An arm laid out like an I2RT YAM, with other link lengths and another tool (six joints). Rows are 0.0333 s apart.
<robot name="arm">
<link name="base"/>
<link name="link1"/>
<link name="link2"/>
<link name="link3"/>
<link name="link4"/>
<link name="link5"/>
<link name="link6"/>
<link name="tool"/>
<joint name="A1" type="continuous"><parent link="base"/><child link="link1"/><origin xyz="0 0 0.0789"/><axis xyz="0 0 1"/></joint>
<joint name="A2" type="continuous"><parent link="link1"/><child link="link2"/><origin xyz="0.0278 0.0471 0.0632"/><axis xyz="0 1 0"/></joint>
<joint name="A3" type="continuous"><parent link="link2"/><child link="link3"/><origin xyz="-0.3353 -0.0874 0"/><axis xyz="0 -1 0"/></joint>
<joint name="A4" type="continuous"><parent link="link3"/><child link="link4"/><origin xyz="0.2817 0.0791 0.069"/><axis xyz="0 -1 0"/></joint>
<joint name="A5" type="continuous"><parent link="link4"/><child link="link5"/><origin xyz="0.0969 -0.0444 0.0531"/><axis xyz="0 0 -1"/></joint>
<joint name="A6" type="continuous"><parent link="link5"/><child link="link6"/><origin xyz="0.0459 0 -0.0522"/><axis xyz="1 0 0"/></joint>
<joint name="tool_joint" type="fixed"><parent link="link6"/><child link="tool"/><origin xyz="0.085 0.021 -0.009" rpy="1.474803 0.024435 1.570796"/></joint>
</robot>
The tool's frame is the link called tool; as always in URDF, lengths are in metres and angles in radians. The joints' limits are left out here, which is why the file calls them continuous.
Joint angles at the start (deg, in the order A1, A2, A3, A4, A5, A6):
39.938, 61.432, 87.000, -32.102, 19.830, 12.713
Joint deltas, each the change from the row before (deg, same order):
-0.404, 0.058, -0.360, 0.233, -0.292, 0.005
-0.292, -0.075, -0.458, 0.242, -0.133, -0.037
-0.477, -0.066, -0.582, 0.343, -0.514, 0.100
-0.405, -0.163, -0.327, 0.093, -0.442, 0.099
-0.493, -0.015, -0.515, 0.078, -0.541, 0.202
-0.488, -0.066, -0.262, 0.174, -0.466, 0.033
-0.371, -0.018, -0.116, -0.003, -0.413, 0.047
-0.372, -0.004, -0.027, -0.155, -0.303, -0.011
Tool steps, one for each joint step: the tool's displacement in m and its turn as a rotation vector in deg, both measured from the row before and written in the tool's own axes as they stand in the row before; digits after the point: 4 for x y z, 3 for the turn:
-0.0013, -0.0020, 0.0019, 0.165, -0.142, -0.027
-0.0014, -0.0021, 0.0011, 0.111, -0.176, -0.069
-0.0014, -0.0027, 0.0017, 0.187, -0.006, 0.098
-0.0015, -0.0012, 0.0001, 0.090, 0.011, 0.125
-0.0016, -0.0034, 0.0017, 0.422, -0.046, 0.126
-0.0017, -0.0008, 0.0008, 0.036, -0.034, 0.084
-0.0012, -0.0006, 0.0005, 0.118, 0.016, 0.066
-0.0015, -0.0006, 0.0004, 0.168, -0.100, -0.024

